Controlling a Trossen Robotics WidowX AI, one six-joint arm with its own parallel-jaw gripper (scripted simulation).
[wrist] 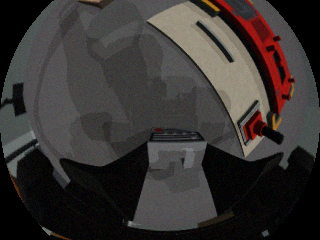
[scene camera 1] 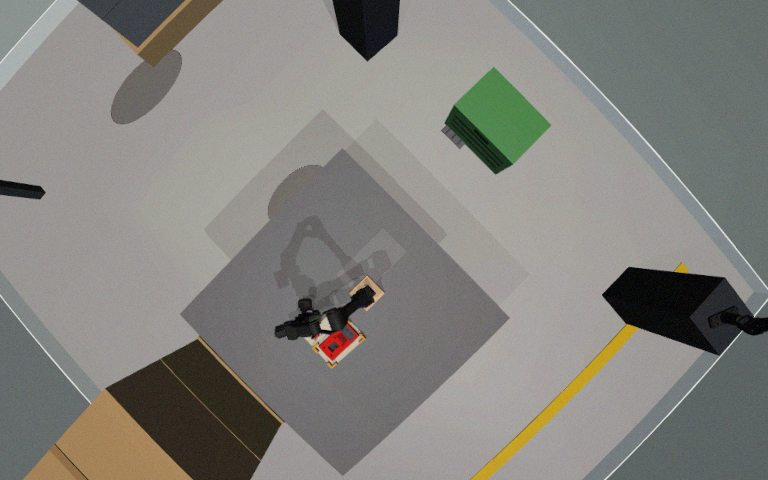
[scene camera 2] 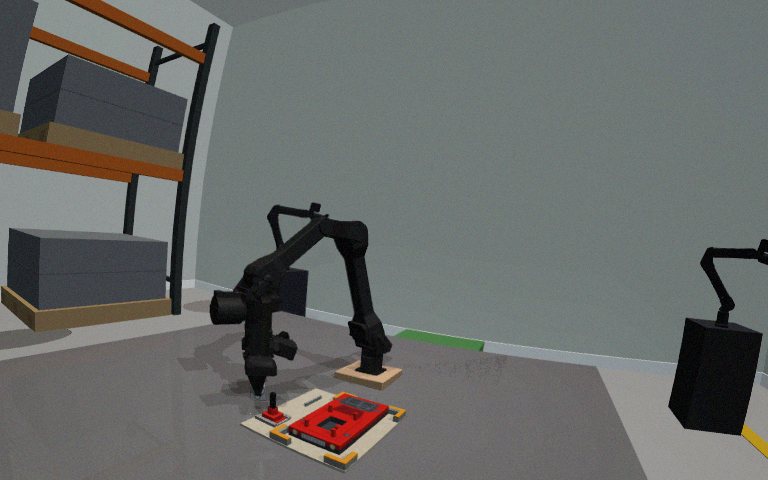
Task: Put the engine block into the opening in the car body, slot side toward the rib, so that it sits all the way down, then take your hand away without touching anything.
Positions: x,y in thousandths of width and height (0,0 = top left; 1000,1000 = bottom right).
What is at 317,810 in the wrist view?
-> My gripper.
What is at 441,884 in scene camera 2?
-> A red car body.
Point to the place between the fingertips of my gripper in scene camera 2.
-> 335,814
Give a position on an engine block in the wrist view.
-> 586,606
